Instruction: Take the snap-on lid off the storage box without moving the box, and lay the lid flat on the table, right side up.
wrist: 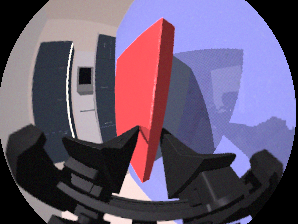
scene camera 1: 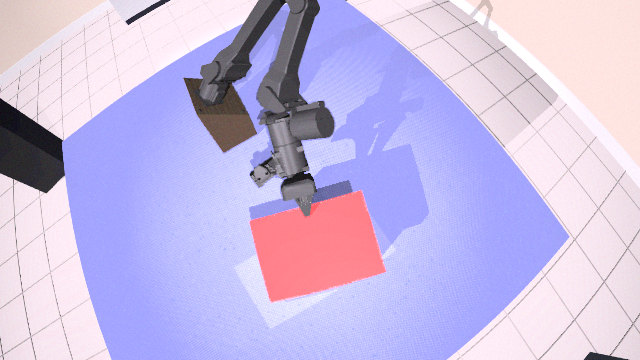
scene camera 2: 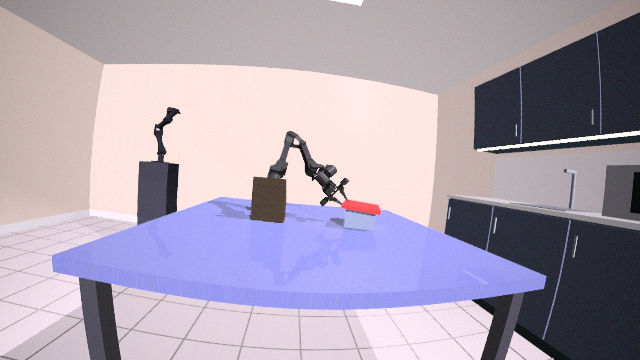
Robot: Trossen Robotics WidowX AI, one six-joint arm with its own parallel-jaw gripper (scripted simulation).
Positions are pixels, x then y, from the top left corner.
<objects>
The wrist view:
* gripper: 150, 129
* red lid: 143, 71
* storage box: 179, 80
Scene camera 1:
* gripper: 306, 213
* red lid: 336, 245
</objects>
